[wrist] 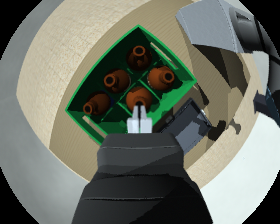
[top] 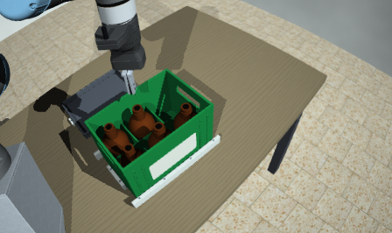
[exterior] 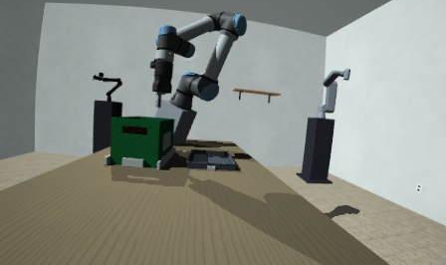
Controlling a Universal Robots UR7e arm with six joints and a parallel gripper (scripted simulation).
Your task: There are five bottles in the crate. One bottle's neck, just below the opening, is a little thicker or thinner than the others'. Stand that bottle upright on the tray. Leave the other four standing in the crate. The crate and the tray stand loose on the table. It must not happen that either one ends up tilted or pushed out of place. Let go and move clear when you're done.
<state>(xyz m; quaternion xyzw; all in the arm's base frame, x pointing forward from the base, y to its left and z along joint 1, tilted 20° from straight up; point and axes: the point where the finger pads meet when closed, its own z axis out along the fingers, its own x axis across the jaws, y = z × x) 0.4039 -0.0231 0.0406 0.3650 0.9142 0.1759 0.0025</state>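
Right now the crate is 10 mm ahead of my hand, 40 mm to the right of it and 160 mm below it. Also, from my hand: dark grey tray (30 mm behind, 240 mm to the left, 230 mm below).
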